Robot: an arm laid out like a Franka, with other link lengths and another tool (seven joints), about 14 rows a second.
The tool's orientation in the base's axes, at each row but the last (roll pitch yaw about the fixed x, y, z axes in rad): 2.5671, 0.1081, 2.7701; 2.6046, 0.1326, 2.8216; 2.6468, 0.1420, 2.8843; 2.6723, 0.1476, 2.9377
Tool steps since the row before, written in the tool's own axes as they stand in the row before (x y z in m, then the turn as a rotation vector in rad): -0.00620, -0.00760, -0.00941, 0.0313, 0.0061, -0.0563; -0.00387, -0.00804, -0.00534, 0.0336, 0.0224, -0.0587; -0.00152, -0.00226, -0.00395, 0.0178, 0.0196, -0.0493; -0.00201, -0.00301, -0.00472, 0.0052, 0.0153, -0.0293
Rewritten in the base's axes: 0.00119, -0.01280, 0.00442, -0.0433, -0.0105, 0.0469; 0.00055, -0.01034, 0.00098, -0.0428, 0.0028, 0.0569; 0.00014, -0.00403, 0.00259, -0.0258, 0.0004, 0.0496; 0.00056, -0.00504, 0.00311, -0.0097, 0.0024, 0.0319
